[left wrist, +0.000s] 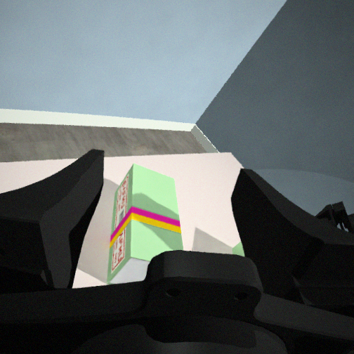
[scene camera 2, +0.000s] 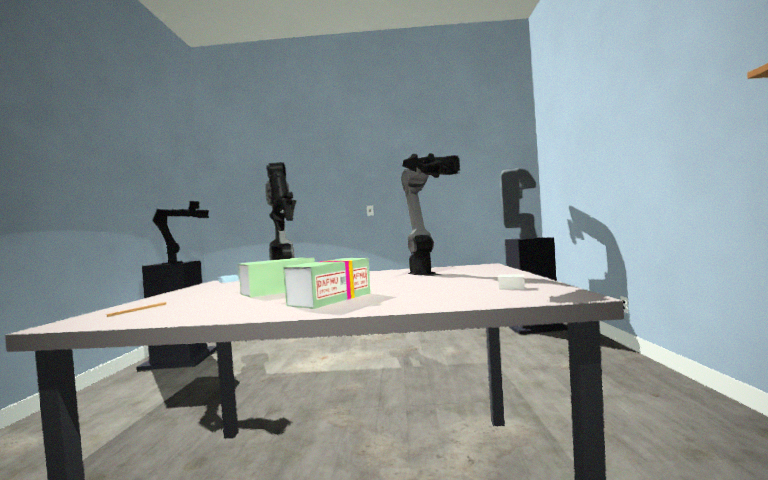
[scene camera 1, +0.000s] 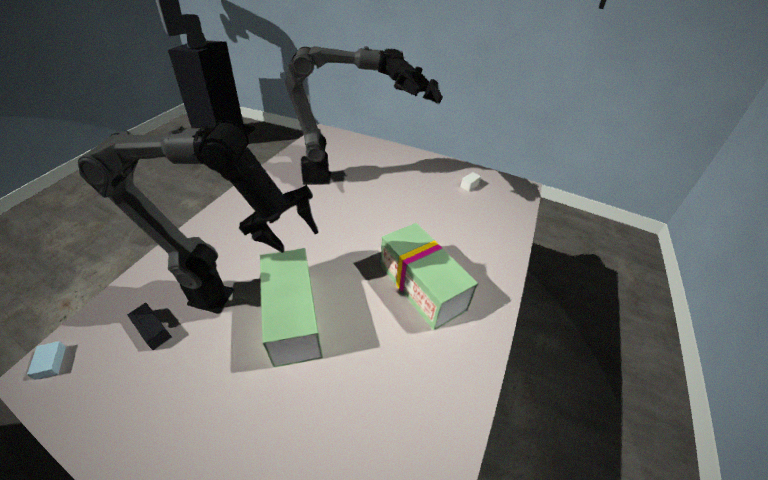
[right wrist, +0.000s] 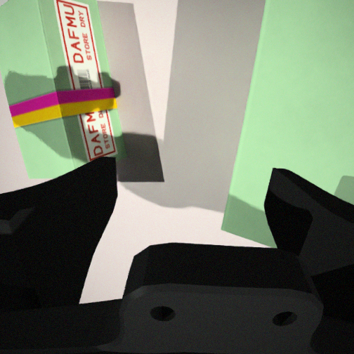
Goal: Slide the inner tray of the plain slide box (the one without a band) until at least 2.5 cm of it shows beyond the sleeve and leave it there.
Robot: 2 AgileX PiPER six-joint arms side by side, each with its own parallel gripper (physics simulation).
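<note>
The plain green slide box lies flat on the table. Its whitish tray end looks flush with the sleeve at the near end; its far end face is hidden in scene camera 1. The banded green box, with a magenta and yellow band, lies beside it. My right gripper is open and empty, above the table near the plain box's far end. My left gripper is open and empty, high above the table.
A white block lies near the far table edge in scene camera 1. A black block and a light blue block lie at the left. A thin orange strip lies on the table in scene camera 2.
</note>
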